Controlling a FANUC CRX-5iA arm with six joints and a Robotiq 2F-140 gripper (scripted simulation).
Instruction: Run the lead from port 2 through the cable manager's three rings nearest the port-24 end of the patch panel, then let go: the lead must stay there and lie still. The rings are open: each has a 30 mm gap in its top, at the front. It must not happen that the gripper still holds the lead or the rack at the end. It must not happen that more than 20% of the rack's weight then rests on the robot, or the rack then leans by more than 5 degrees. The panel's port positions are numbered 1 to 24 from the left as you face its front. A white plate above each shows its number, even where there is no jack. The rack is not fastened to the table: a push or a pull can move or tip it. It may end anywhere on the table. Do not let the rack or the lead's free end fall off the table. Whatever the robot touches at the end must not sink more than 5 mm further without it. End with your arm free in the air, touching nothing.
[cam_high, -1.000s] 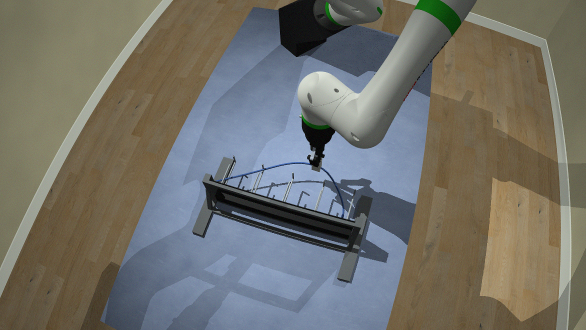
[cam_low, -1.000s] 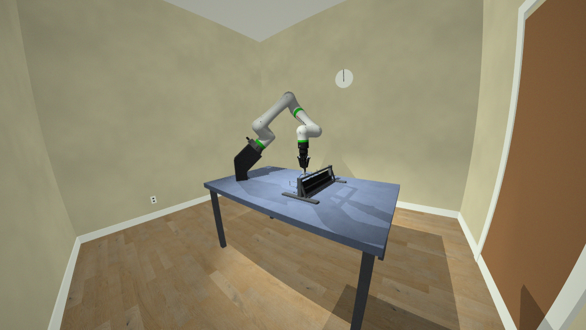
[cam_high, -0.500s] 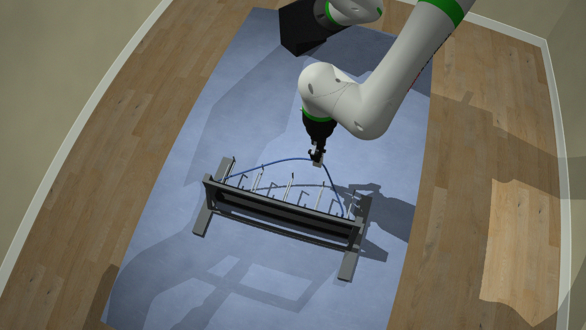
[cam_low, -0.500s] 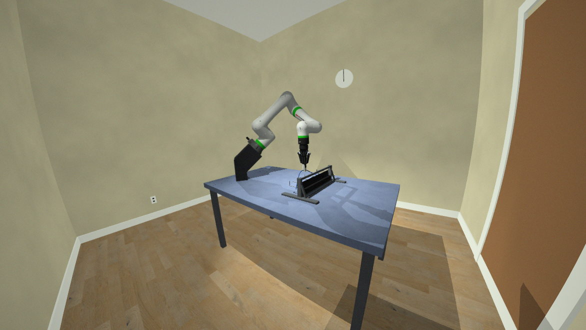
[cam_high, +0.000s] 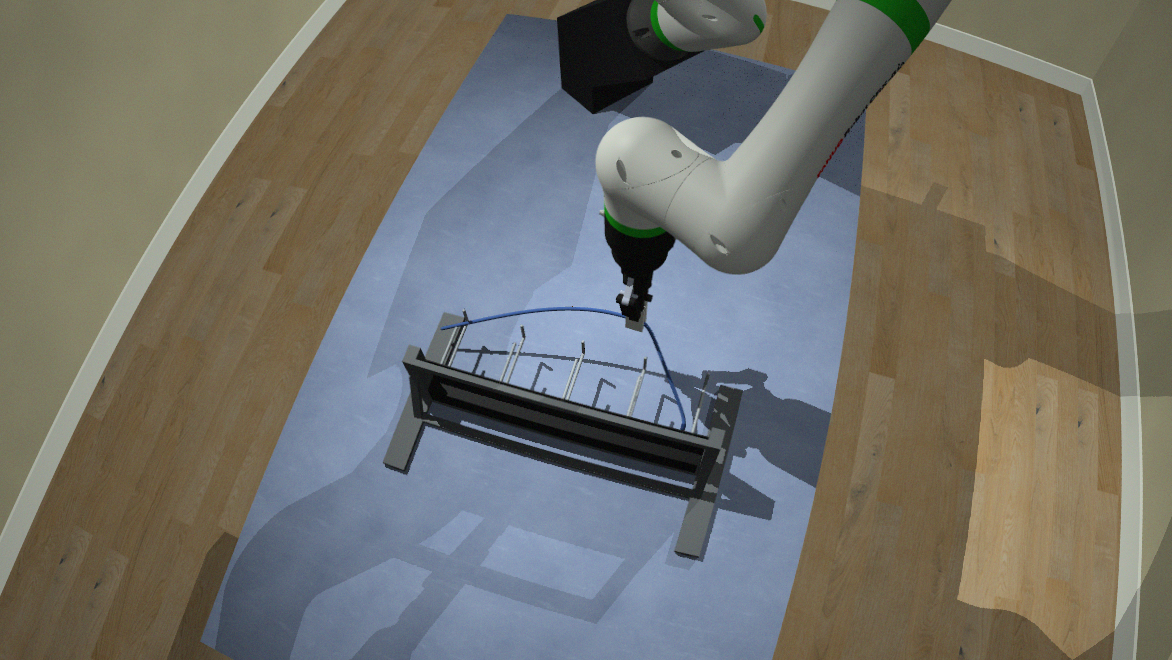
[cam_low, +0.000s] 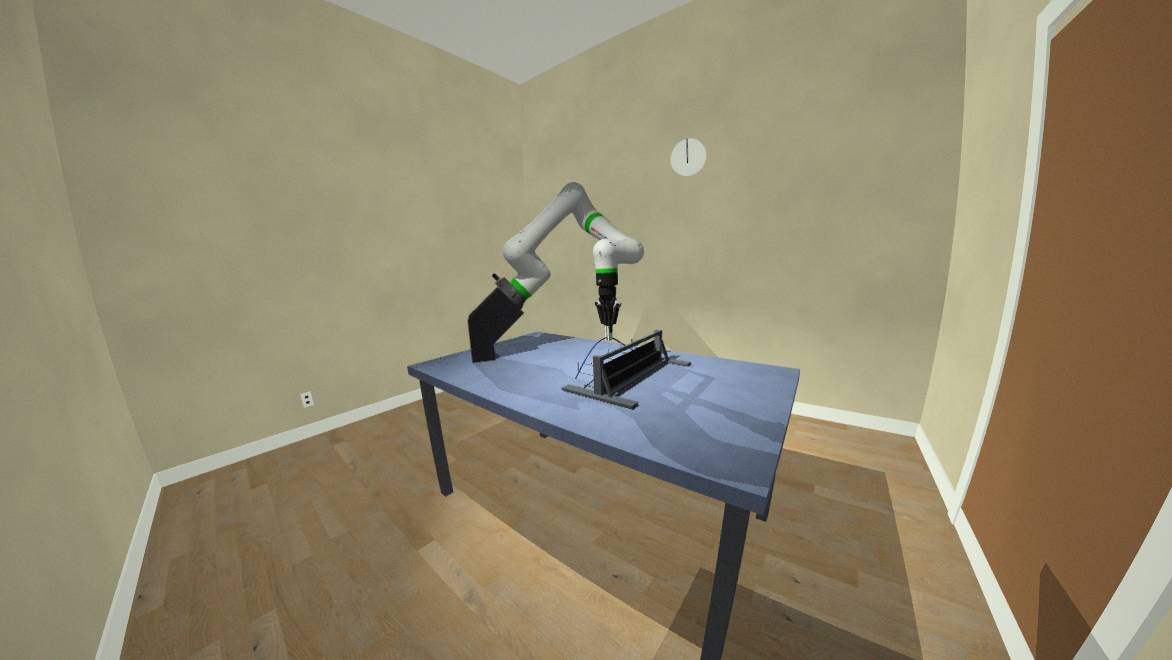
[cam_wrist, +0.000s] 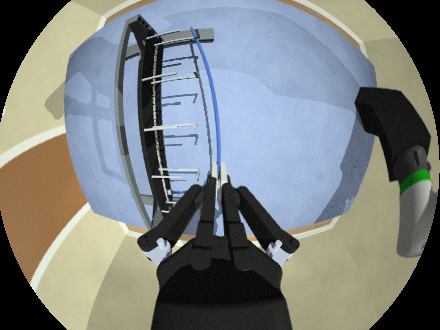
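My gripper is now 160 mm short of the rack, 60 mm to the left of it and 80 mm above it.
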